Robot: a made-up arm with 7 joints. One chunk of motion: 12 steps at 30 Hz.
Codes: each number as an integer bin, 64 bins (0 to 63) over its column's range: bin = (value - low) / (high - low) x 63, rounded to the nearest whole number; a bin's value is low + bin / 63 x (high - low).
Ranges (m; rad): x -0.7..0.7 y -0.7..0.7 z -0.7..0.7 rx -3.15..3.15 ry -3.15..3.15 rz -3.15..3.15
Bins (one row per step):
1: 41 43 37 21 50 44
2: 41 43 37 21 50 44
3: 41 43 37 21 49 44
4: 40 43 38 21 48 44
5: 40 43 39 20 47 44
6: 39 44 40 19 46 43
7: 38 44 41 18 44 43
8: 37 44 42 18 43 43
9: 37 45 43 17 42 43
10: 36 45 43 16 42 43
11: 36 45 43 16 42 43
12: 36 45 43 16 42 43
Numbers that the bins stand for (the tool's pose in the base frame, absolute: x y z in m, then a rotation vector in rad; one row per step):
1: 0.2111 0.2556 0.1222 -1.0500 1.8500 1.2500
2: 0.2111 0.2556 0.1222 -1.0500 1.8500 1.2500
3: 0.2111 0.2556 0.1222 -1.0500 1.7500 1.2500
4: 0.1889 0.2556 0.1444 -1.0500 1.6500 1.2500
5: 0.1889 0.2556 0.1667 -1.1500 1.5500 1.2500
6: 0.1667 0.2778 0.1889 -1.2500 1.4500 1.1500
7: 0.1444 0.2778 0.2111 -1.3500 1.2500 1.1500
8: 0.1222 0.2778 0.2333 -1.3500 1.1500 1.1500
9: 0.1222 0.3000 0.2556 -1.4500 1.0500 1.1500
10: 0.1000 0.3000 0.2556 -1.5500 1.0500 1.1500
11: 0.1000 0.3000 0.2556 -1.5500 1.0500 1.1500
12: 0.1000 0.3000 0.2556 -1.5500 1.0500 1.1500

